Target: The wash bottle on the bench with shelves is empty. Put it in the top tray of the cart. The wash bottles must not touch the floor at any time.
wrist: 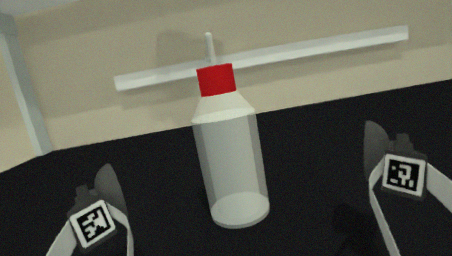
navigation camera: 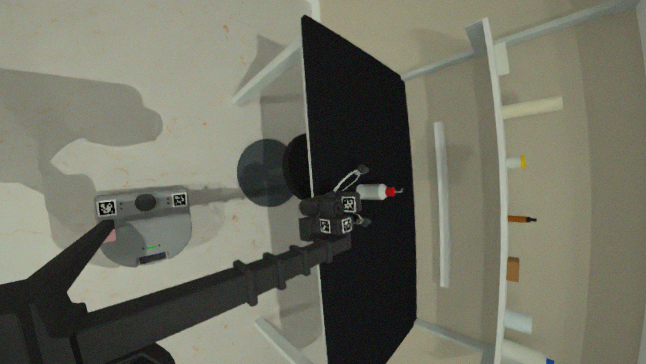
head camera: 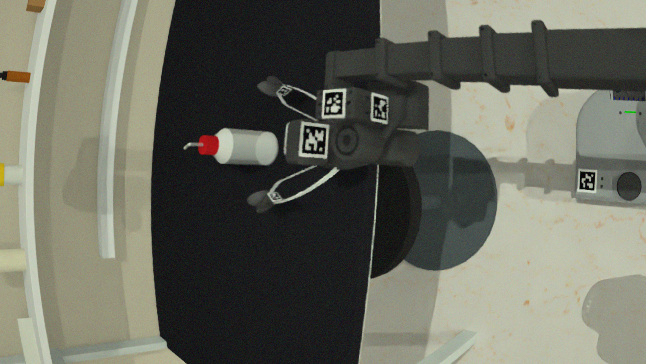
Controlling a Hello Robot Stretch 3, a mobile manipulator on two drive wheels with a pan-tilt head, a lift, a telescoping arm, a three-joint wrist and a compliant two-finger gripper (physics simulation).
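Places are measured from the robot's base along level axes (x up, y ahead, z left), in millimetres.
Pixels of known places: gripper, fingertip midpoint: [navigation camera: 367, 195] [head camera: 256, 142]; robot's base, origin of the base link: [navigation camera: 145, 201] [head camera: 627, 184].
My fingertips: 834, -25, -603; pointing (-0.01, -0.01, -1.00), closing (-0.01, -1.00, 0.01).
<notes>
Ahead of a thing's pixels: the offset from my fingertips to its middle, as dx, dy, dz. Level surfaces: height alone.
The wash bottle {+16, +8, -65} [head camera: 246, 147] [navigation camera: 372, 192] [wrist: 231, 160], clear-white with a red cap and a bent spout, stands upright on the black bench top {dx -71} [head camera: 215, 290] [navigation camera: 360, 125] [wrist: 310, 165]. My gripper [head camera: 265, 143] [navigation camera: 364, 196] [wrist: 239, 163] is open and empty over the bench. Its fingers are spread wide to either side of the bottle's line. In the head view the bottle's base reaches between the fingertips, and its cap lies beyond them. Neither finger touches the bottle. The cart does not show in these views.
A shelf board [head camera: 31, 210] [navigation camera: 502, 200] behind the bench holds several small items, among them an orange one {+432, -146, -429} [head camera: 18, 77] [navigation camera: 518, 219]. A pale rail [head camera: 106, 200] [navigation camera: 442, 210] [wrist: 300, 52] runs behind the bench top. A round stool [head camera: 465, 200] [navigation camera: 260, 172] stands at the front edge.
</notes>
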